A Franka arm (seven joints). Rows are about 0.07 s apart.
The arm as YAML. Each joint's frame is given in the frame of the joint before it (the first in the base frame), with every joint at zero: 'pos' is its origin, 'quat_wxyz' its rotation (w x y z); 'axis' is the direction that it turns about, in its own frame. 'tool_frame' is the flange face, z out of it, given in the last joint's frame.
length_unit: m
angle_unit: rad
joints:
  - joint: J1
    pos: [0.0, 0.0, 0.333]
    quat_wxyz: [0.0, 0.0, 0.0, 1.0]
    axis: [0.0, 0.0, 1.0]
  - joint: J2
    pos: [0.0, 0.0, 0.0]
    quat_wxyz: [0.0, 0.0, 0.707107, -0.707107]
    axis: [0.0, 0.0, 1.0]
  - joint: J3
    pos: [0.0, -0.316, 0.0]
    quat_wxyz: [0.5, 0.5, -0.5, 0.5]
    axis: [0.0, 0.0, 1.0]
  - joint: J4
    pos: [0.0, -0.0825, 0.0]
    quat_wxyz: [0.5, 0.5, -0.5, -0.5]
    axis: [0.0, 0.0, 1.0]
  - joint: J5
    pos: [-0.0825, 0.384, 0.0]
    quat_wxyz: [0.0, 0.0, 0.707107, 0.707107]
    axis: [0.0, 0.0, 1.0]
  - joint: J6
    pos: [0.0, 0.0, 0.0]
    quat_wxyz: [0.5, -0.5, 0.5, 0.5]
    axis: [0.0, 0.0, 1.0]
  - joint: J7
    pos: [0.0, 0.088, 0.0]
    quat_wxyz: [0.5, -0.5, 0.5, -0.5]
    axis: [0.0, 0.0, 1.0]
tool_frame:
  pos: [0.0, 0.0, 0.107]
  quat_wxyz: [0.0, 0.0, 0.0, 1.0]
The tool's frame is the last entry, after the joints.
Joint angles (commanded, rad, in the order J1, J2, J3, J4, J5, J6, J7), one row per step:
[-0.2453, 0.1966, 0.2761, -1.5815, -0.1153, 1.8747, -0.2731]
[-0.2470, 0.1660, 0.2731, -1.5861, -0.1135, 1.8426, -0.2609]
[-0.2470, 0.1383, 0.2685, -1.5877, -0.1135, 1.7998, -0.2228]
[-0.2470, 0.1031, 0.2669, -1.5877, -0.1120, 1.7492, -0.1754]
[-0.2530, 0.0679, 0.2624, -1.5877, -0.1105, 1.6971, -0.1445]
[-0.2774, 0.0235, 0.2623, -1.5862, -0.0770, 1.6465, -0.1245]
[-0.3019, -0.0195, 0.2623, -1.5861, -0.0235, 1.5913, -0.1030]
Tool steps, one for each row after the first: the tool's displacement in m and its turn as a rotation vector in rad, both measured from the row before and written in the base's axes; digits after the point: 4 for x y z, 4 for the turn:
[-0.0097, -0.0014, 0.0132, -0.0065, 0.0064, -0.0189]
[-0.0103, -0.0016, 0.0116, -0.0057, 0.0150, -0.0454]
[-0.0131, 0.0007, 0.0159, -0.0056, 0.0127, -0.0530]
[-0.0139, -0.0044, 0.0153, -0.0072, 0.0152, -0.0460]
[-0.0170, -0.0082, 0.0207, 0.0225, 0.0044, -0.0506]
[-0.0180, -0.0048, 0.0180, 0.0433, 0.0113, -0.0496]

